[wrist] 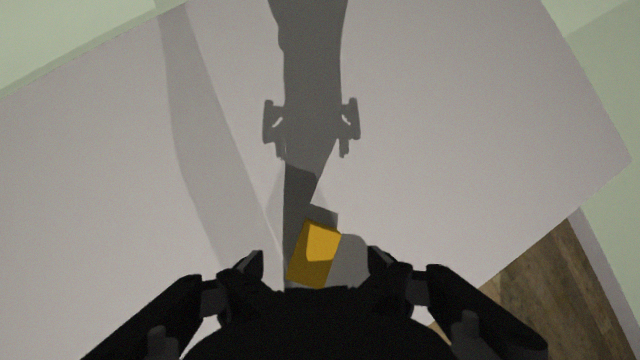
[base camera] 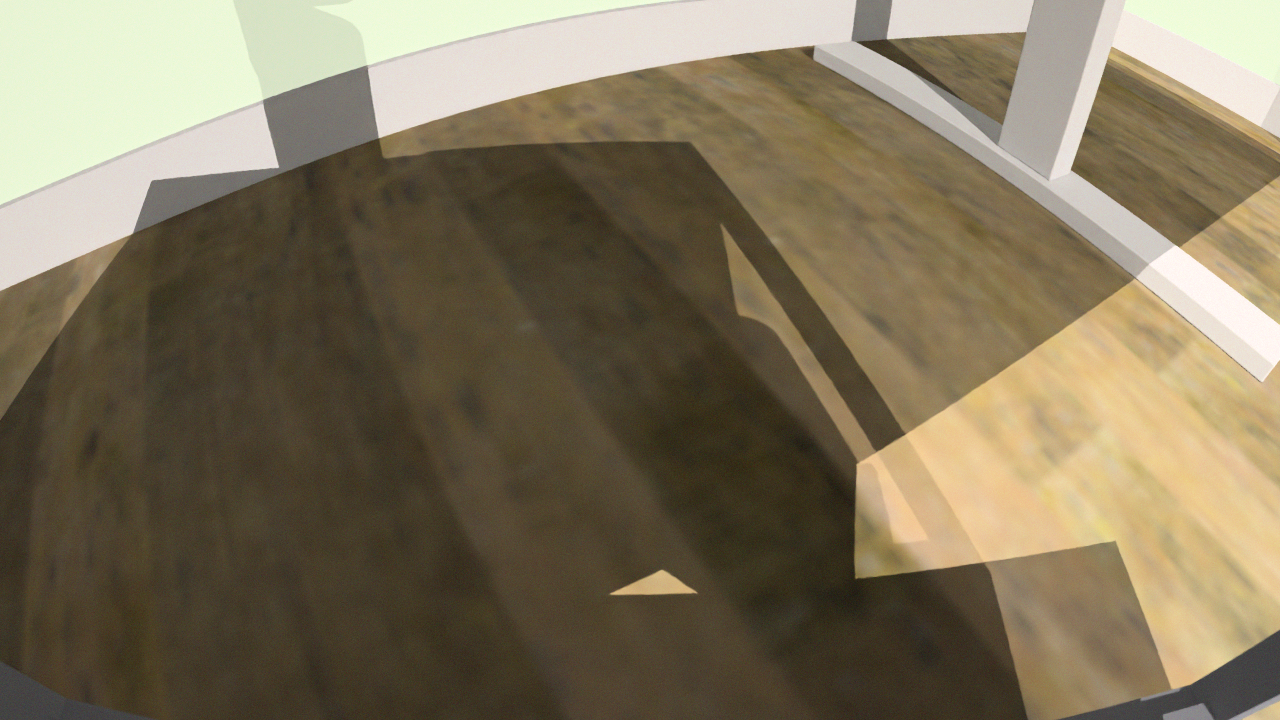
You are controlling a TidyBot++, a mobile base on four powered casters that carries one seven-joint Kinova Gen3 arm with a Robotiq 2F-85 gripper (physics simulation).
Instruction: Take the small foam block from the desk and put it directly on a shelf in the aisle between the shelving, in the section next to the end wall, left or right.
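Frame: origin at the arm's base, x right, y back, z down, level; centimetres.
Where they show: gripper, fingertip midpoint: (wrist: pixel 315 260).
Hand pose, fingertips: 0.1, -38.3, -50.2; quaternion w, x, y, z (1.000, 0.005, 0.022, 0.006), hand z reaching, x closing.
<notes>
Each offset is from my fingertips to the top centre of the thing, as dx, dy, dz. "spot": to the spot under its first point. Level surfaces: height alone.
The small foam block @(+0.2, +4.5, +13.3) (wrist: pixel 314 257), an orange-yellow box, rests on the light grey desk @(dz +17.8) (wrist: pixel 450 150) in the wrist view, partly lit and partly in shadow. My gripper (wrist: pixel 315 260) is open and points down over the desk. The block shows between the two fingertips, a little nearer the left one, and is turned slightly relative to the fingers. How far above the block the fingertips are is hard to tell. The shelving does not show in either view.
In the base camera view, a white desk leg @(spot: +44.5, -32.9, +77.0) (base camera: pixel 1060 89) stands on its foot bar @(spot: +48.1, -23.1, +87.6) (base camera: pixel 1100 228) at the right, on the wooden floor @(dz +89.8) (base camera: pixel 537 402). A pale green wall (base camera: pixel 134 71) with a white skirting board (base camera: pixel 537 58) runs behind.
</notes>
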